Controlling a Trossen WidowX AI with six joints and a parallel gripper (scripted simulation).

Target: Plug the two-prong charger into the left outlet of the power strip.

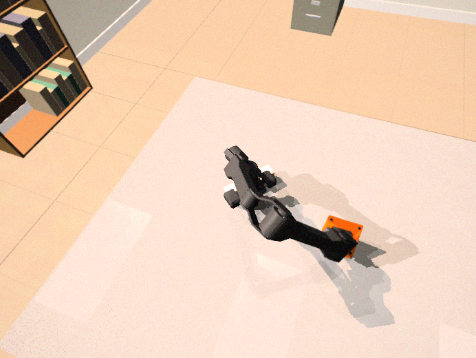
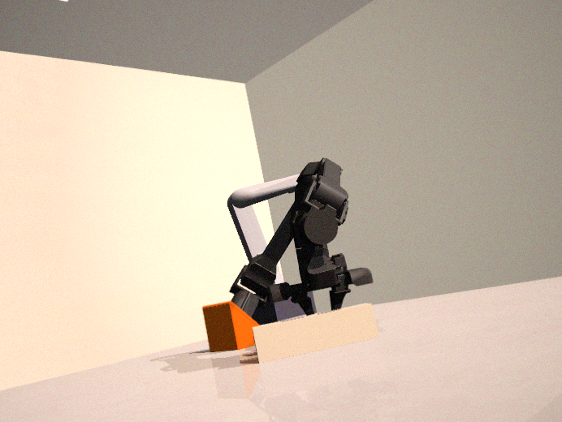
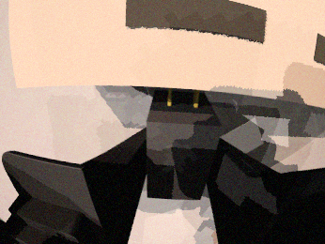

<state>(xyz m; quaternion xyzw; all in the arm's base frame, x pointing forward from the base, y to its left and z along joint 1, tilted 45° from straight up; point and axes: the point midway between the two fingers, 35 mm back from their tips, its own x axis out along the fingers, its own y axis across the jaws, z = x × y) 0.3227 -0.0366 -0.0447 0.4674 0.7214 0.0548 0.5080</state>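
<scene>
Now: the dark grey charger 1 cm to the right of my gripper tip, 1 cm ahead of it and 1 cm above it.
</scene>
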